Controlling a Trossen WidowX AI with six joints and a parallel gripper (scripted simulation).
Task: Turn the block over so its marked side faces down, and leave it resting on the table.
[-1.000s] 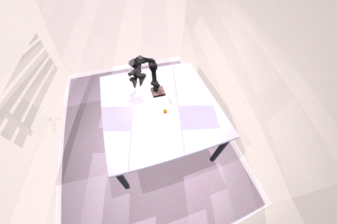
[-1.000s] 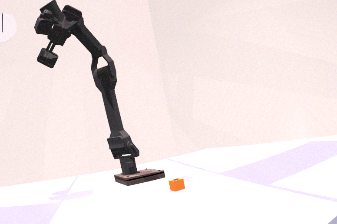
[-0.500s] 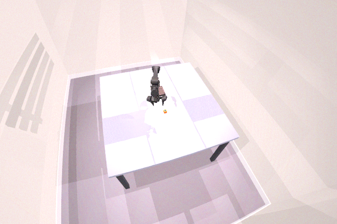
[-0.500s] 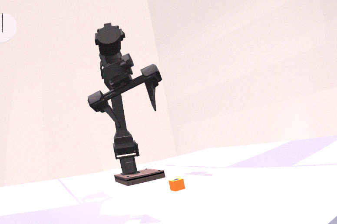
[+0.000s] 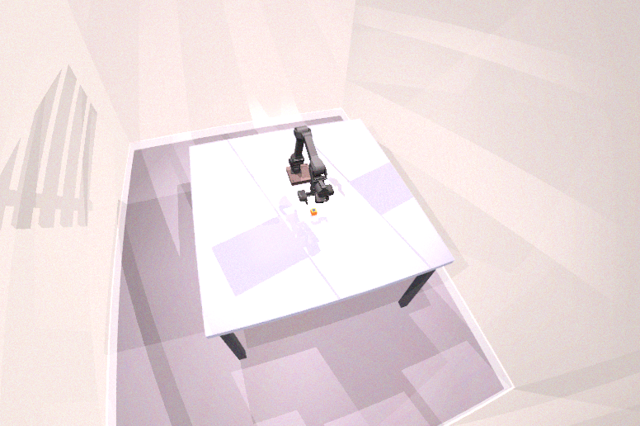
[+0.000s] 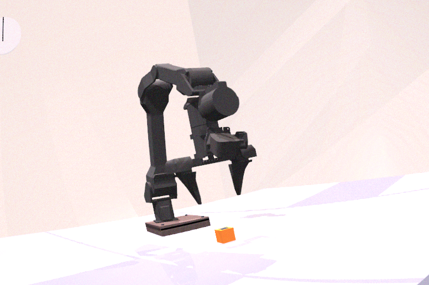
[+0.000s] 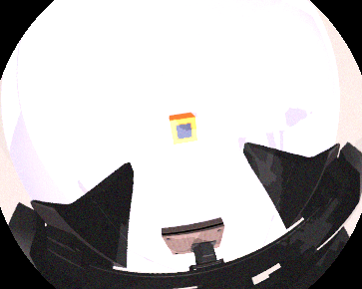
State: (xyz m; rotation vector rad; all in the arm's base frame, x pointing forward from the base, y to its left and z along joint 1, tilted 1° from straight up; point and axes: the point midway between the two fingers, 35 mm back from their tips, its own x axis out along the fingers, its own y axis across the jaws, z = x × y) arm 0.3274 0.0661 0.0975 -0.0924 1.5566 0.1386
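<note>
Now: gripper tip 70 mm above the block.
</note>
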